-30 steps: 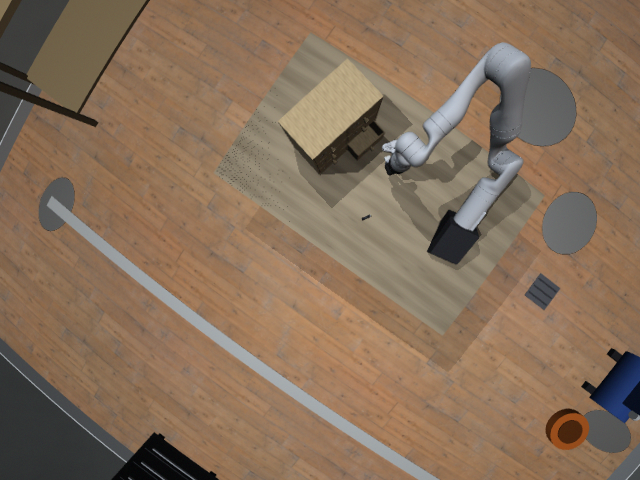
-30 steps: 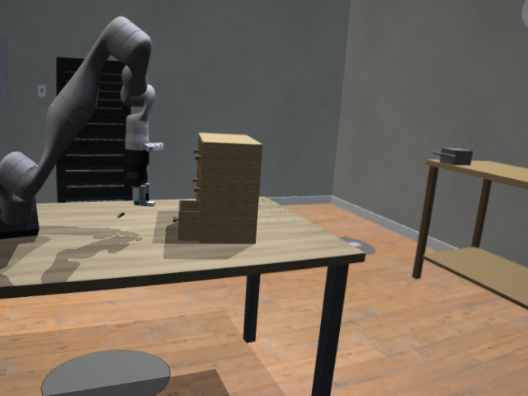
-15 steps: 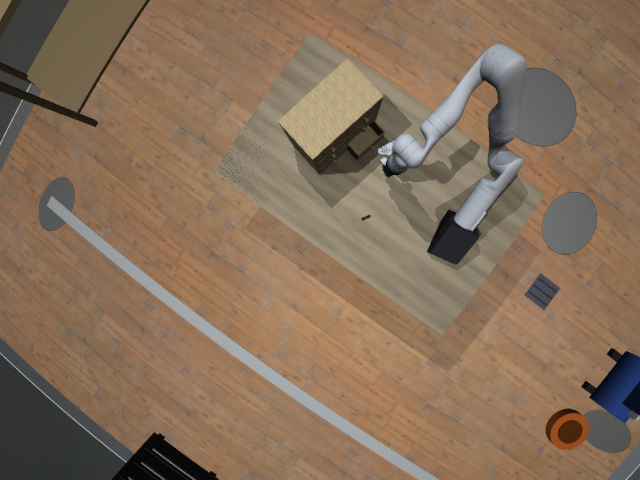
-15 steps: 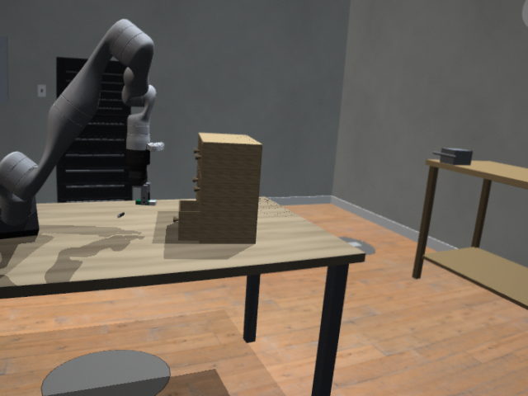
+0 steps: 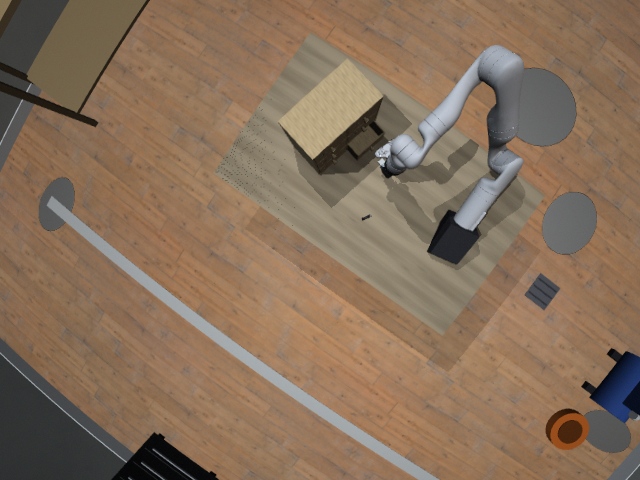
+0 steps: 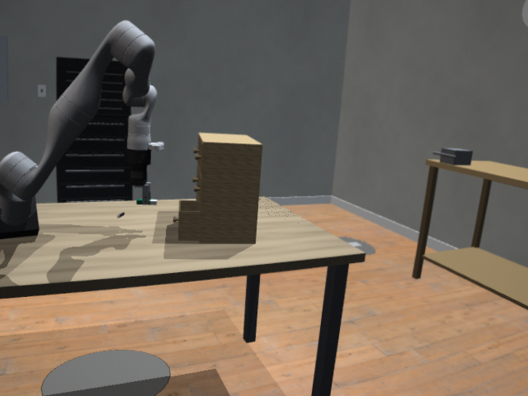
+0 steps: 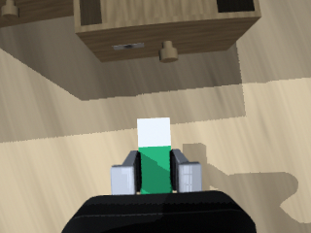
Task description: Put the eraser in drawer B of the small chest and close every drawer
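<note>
Now: the drawer 17 cm ahead of my hand, 8 cm to the right of it and 9 cm below it. Also, from my hand: dark object 5 cm behind, 21 cm to the left, 11 cm below; eraser 1 cm ahead, 1 cm below.
</note>
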